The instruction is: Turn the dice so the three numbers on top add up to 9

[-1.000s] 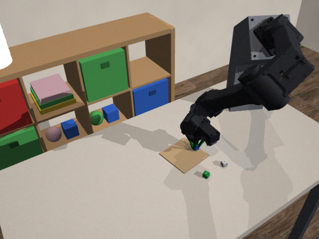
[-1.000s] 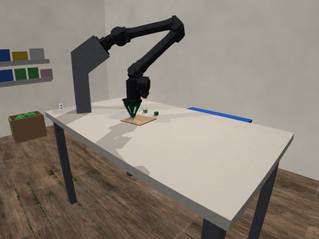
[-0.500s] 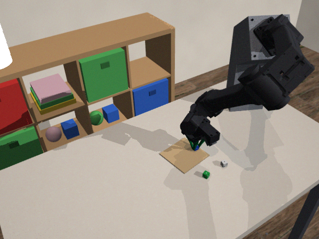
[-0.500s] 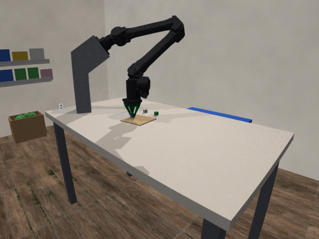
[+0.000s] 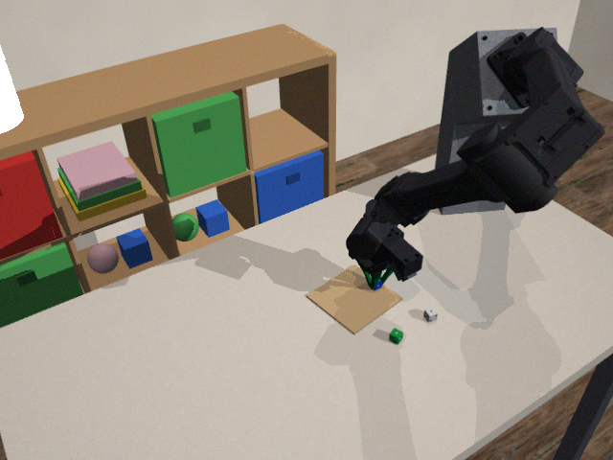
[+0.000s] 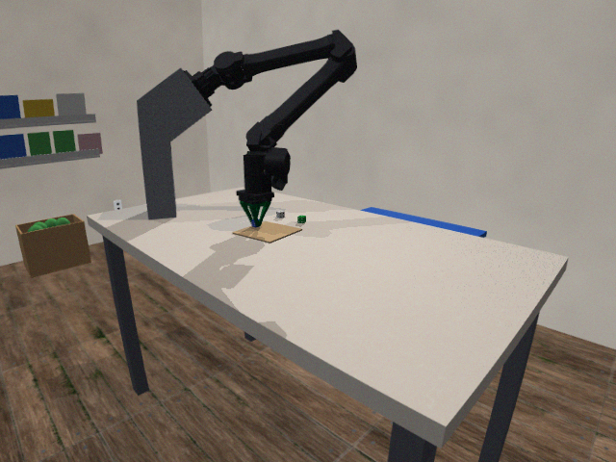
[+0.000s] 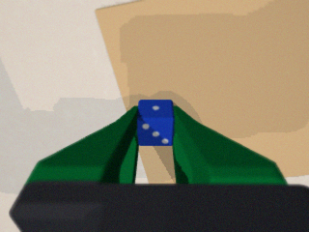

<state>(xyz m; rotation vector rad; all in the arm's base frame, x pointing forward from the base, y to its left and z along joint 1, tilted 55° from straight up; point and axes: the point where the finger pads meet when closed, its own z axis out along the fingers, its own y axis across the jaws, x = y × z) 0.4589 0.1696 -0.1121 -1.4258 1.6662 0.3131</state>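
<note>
Right now the blue die is right at my hand. Round my hand: tan mat (5 cm ahead, 1 cm below); green die (4 cm ahead, 14 cm to the left, 1 cm below); white die (5 cm behind, 12 cm to the left, 1 cm below).
</note>
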